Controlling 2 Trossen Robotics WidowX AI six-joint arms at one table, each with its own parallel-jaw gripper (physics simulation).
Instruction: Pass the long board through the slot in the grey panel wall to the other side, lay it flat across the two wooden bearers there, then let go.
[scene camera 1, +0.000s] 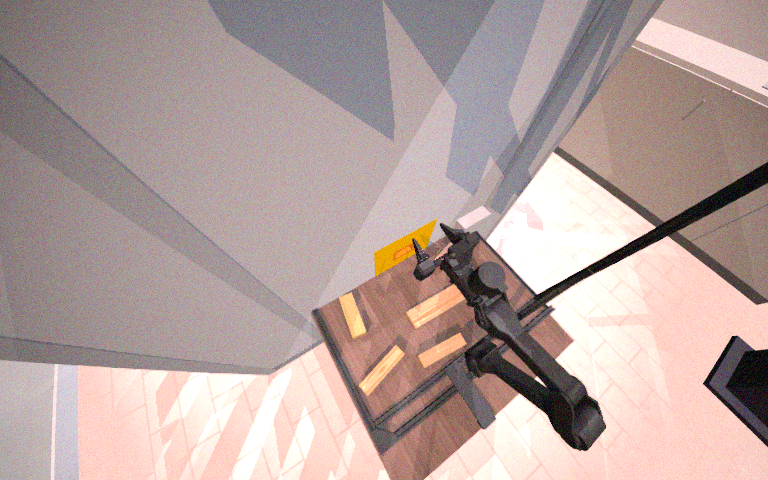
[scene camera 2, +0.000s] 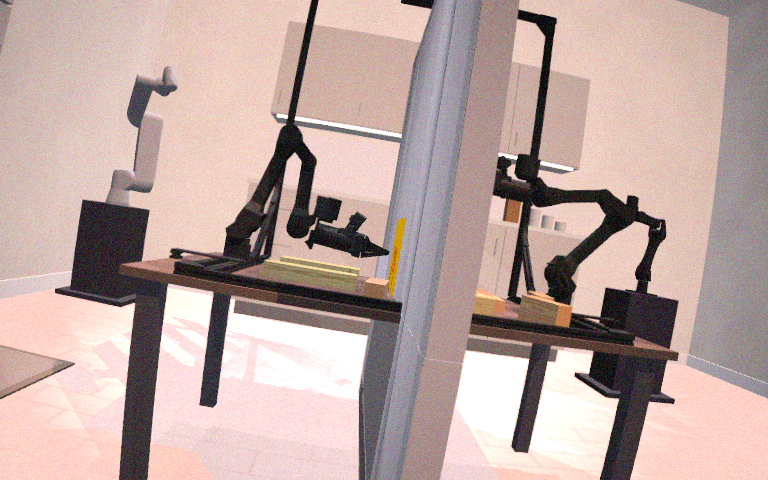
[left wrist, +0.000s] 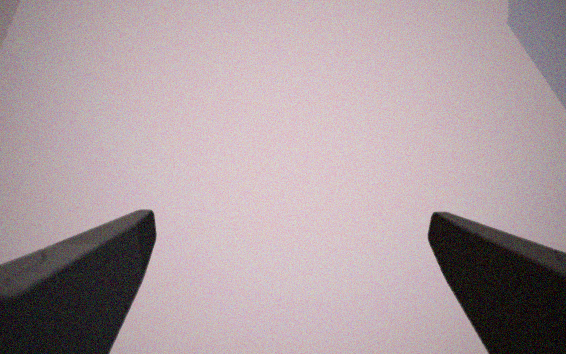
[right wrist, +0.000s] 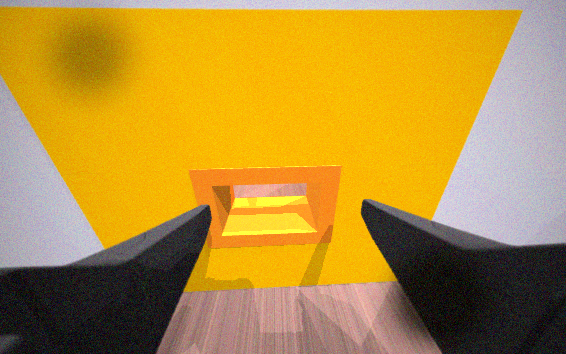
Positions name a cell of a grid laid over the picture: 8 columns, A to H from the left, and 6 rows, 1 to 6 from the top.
Labels:
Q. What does my left gripper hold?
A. Nothing.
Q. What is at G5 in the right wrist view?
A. My right gripper.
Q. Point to my right gripper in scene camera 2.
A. E4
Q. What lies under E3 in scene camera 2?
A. A grey panel wall.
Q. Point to a grey panel wall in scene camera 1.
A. B3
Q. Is my left gripper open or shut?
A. Open.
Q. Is my right gripper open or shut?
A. Open.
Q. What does my right gripper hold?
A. Nothing.

